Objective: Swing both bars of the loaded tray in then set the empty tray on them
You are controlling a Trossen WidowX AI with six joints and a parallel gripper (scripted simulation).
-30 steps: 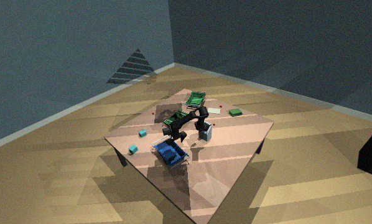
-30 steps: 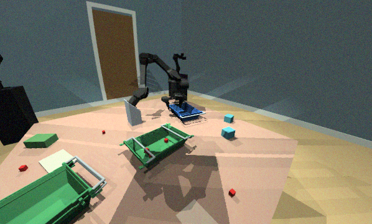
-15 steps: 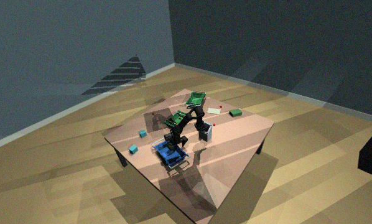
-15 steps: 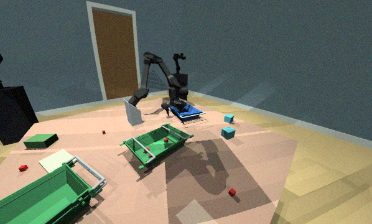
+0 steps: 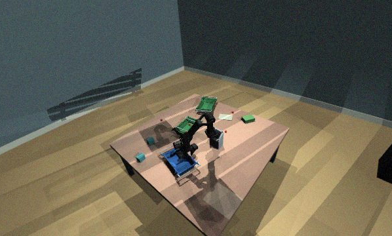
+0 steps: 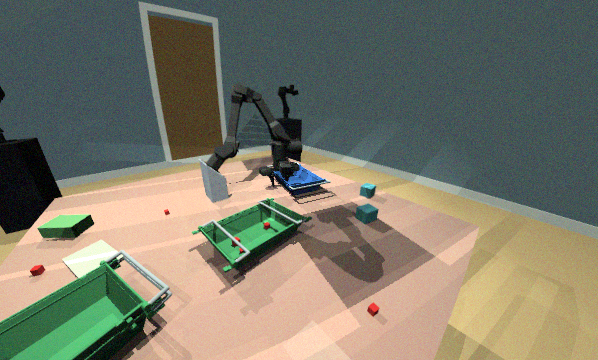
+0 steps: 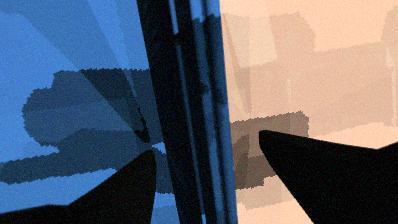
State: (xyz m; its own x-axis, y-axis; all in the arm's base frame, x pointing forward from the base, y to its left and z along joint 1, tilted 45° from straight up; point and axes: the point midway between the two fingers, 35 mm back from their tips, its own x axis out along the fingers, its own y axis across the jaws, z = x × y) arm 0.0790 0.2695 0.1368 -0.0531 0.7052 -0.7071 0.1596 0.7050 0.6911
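Now: gripper tip 8 cm to the right of the blue tray, 3 cm below it and 1 cm short of it. Also, from my gripper tip: green block: 80 cm to the right, 10 cm behind, 1 cm above; white sheet: 69 cm to the right, 12 cm ahead, 1 cm below.
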